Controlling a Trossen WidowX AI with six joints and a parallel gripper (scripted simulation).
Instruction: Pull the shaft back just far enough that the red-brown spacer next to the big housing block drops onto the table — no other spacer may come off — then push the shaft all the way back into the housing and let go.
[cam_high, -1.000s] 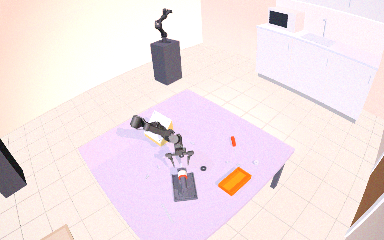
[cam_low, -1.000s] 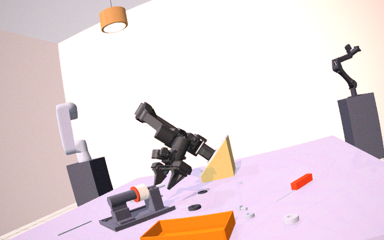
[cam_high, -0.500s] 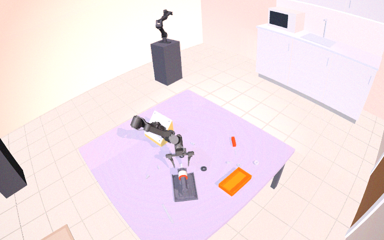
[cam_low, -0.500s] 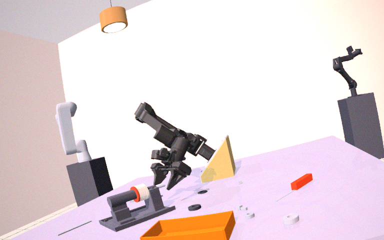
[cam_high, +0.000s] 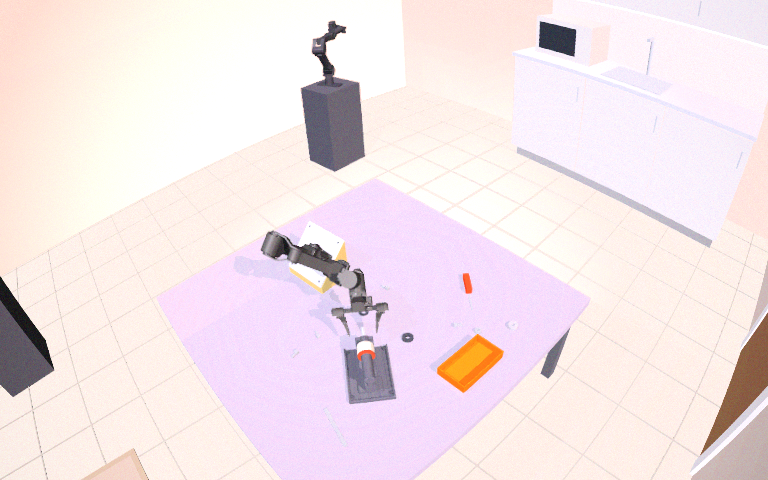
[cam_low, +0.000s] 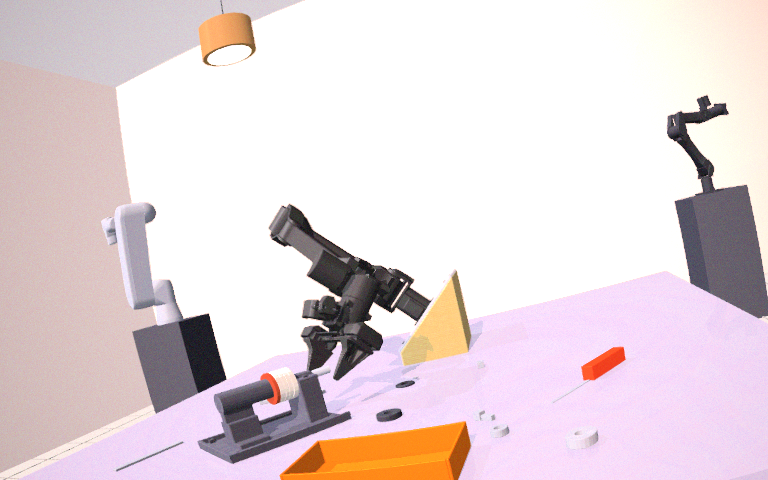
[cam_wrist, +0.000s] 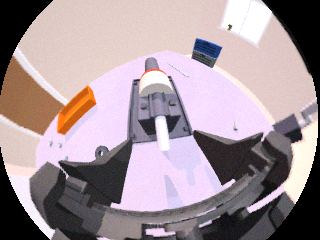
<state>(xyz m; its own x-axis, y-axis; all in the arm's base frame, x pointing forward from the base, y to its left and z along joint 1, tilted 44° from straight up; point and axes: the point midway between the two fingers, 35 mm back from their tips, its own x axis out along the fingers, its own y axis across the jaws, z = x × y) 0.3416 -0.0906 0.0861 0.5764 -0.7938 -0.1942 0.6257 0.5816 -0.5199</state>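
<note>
My gripper tip is 5 cm short of the pale shaft, 4 cm to the left of it and 1 cm below it. Round my gripper tip: orange tray: 33 cm ahead, 17 cm to the left, 6 cm below; then dark fixture: 10 cm ahead, 8 cm to the right, 2 cm below; then red-brown spacer: 8 cm ahead, 6 cm to the right, 1 cm above.
</note>
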